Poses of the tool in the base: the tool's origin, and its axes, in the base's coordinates. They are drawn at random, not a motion.
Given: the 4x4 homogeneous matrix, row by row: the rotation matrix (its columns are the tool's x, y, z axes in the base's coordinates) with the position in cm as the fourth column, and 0 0 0 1 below. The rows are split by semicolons.
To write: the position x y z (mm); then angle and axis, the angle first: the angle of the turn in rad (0 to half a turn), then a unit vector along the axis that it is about. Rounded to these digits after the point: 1 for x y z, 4 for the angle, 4 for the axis.
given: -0.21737, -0.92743, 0.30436, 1.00; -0.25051, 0.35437, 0.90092, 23.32; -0.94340, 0.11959, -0.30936, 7.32; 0, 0, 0, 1
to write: 10.0, 233.2, 73.2, 2.1971, -0.4822, 0.7700, 0.4178
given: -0.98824, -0.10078, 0.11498, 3.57; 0.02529, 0.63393, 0.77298, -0.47; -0.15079, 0.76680, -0.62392, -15.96; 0, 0, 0, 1
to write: 35.7, -4.7, -159.6, 2.9939, -0.0210, 0.9033, 0.4285
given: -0.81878, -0.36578, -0.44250, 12.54; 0.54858, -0.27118, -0.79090, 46.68; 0.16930, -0.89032, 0.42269, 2.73; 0, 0, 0, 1
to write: 125.4, 466.8, 27.3, 2.5564, -0.0900, -0.5538, 0.8277
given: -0.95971, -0.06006, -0.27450, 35.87; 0.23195, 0.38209, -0.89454, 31.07; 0.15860, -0.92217, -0.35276, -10.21; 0, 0, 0, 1
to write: 358.7, 310.7, -102.1, 2.8770, -0.0528, -0.8280, 0.5582
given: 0.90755, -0.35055, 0.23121, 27.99; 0.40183, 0.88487, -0.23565, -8.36; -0.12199, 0.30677, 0.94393, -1.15; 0, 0, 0, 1
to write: 279.9, -83.6, -11.5, 0.5193, 0.5465, 0.3559, 0.7581
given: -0.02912, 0.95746, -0.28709, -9.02; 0.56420, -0.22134, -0.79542, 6.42; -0.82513, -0.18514, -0.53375, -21.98; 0, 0, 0, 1
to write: -90.2, 64.2, -219.8, 2.6728, 0.6753, 0.5954, -0.4352
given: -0.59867, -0.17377, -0.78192, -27.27; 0.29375, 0.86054, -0.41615, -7.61; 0.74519, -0.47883, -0.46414, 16.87; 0, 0, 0, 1
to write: -272.7, -76.1, 168.7, 2.2157, -0.0392, -0.9555, 0.2925
